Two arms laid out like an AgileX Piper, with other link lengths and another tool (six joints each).
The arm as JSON. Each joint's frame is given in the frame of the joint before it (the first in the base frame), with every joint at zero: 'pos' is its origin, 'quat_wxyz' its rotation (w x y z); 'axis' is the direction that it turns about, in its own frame. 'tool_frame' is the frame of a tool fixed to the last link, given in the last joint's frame.
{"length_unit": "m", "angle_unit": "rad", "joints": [
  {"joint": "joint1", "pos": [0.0, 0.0, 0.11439], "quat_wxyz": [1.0, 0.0, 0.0, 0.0], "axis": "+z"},
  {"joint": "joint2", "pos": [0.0, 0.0, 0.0], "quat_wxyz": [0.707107, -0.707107, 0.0, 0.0], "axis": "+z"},
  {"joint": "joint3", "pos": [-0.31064, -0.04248, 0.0], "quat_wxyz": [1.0, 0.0, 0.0, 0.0], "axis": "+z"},
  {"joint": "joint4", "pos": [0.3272, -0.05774, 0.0], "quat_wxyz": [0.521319, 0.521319, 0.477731, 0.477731], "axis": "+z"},
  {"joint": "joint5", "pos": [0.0, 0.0, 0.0], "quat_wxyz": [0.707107, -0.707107, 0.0, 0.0], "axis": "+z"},
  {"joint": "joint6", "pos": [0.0, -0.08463, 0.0], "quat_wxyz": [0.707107, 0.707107, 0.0, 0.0], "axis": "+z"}
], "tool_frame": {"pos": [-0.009, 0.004, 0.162], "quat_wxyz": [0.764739, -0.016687, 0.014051, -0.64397]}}
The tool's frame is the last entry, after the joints.
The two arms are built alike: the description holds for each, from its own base.
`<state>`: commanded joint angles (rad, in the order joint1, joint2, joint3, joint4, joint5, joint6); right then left.
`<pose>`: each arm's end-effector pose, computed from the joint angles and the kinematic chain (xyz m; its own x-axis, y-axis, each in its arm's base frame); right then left.
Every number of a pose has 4 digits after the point.
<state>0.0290 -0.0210 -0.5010 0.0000 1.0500 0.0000 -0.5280 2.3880 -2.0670 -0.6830 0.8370 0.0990</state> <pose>0.1701 0.0089 0.2664 -0.0440 -0.9871 -0.1539 -0.4642 0.1567 -0.8718 0.5665 -0.4569 0.0723 -0.5059 -0.7009 0.5028 -0.8447 0.2845 -0.4533</pose>
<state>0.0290 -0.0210 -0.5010 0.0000 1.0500 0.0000 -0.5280 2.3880 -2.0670 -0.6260 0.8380 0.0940</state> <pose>0.1701 0.0089 0.2664 -0.0440 -0.9871 -0.1539 -0.4642 0.1567 -0.8718 0.5691 -0.4491 0.0663 -0.5246 -0.7183 0.4570 -0.8307 0.3145 -0.4593</pose>
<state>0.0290 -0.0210 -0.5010 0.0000 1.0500 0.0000 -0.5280 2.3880 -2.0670 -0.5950 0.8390 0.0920</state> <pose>0.1701 0.0089 0.2664 -0.0440 -0.9871 -0.1539 -0.4642 0.1567 -0.8718 0.5706 -0.4448 0.0632 -0.5350 -0.7265 0.4313 -0.8227 0.3316 -0.4618</pose>
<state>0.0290 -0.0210 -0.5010 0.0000 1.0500 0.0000 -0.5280 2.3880 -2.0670 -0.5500 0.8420 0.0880</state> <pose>0.1701 0.0089 0.2664 -0.0440 -0.9871 -0.1539 -0.4642 0.1567 -0.8718 0.5725 -0.4383 0.0588 -0.5487 -0.7372 0.3943 -0.8116 0.3564 -0.4629</pose>
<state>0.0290 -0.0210 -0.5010 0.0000 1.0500 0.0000 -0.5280 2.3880 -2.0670 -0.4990 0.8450 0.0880</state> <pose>0.1701 0.0089 0.2664 -0.0440 -0.9871 -0.1539 -0.4642 0.1567 -0.8718 0.5749 -0.4308 0.0542 -0.5669 -0.7461 0.3492 -0.7962 0.3875 -0.4647</pose>
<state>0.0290 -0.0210 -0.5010 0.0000 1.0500 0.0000 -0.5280 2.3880 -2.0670 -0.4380 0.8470 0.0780</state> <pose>0.1701 0.0089 0.2664 -0.0440 -0.9871 -0.1539 -0.4642 0.1567 -0.8718 0.5785 -0.4217 0.0493 -0.5796 -0.7582 0.2989 -0.7828 0.4159 -0.4629</pose>
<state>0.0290 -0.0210 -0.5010 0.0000 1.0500 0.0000 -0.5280 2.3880 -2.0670 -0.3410 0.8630 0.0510</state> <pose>0.1701 0.0089 0.2664 -0.0440 -0.9871 -0.1539 -0.4642 0.1567 -0.8718 0.5820 -0.4058 0.0413 -0.5896 -0.7758 0.2248 -0.7707 0.4571 -0.4440</pose>
